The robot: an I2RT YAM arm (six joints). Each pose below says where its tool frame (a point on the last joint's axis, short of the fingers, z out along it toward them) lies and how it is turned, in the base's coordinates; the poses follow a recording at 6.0 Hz.
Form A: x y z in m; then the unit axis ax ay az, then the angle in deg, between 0 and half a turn.
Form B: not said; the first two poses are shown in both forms.
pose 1, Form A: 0.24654, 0.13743, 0.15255, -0.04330, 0.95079, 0.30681, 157.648
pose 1, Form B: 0.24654, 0.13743, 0.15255, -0.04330, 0.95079, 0.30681, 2.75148
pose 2, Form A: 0.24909, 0.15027, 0.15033, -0.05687, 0.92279, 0.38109, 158.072
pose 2, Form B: 0.24909, 0.15027, 0.15033, -0.05687, 0.92279, 0.38109, 2.75888
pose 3, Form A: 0.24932, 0.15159, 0.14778, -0.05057, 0.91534, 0.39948, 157.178
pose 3, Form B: 0.24932, 0.15159, 0.14778, -0.05057, 0.91535, 0.39948, 2.74327
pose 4, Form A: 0.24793, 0.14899, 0.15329, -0.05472, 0.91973, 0.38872, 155.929
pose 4, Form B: 0.24793, 0.14899, 0.15329, -0.05472, 0.91973, 0.38872, 2.72147
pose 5, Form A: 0.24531, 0.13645, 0.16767, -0.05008, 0.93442, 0.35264, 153.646
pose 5, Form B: 0.24531, 0.13645, 0.16767, -0.05008, 0.93442, 0.35264, 2.68163
